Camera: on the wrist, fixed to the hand. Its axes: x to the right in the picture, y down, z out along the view.
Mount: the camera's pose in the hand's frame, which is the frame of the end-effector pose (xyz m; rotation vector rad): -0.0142 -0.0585 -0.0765 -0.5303 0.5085 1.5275
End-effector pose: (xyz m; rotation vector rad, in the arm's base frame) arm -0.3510 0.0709 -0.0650 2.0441 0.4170 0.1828
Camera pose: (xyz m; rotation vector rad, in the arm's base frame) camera -0.3998 0.1541 -0.0780 1.3457 -0.8997 1.5364
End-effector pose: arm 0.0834 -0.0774 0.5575 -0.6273 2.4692 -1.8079
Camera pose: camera 0.0956 -0.0176 0.6334 1.5018 2.2606 -0.6722
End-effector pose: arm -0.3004 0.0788 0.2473 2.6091 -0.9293 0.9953
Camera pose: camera -0.3129 0.1611 0.2978 0.7987 -2.5207 1.2138
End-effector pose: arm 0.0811 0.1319 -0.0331 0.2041 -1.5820 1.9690
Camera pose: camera 0.1424 0.2045 -0.0121 1.6898 1.5874 -1.6378
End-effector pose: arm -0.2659 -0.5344 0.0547 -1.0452 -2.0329 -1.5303
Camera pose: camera -0.3103 -0.6181 0.0323 -1.5456 -0.1322 -1.1345
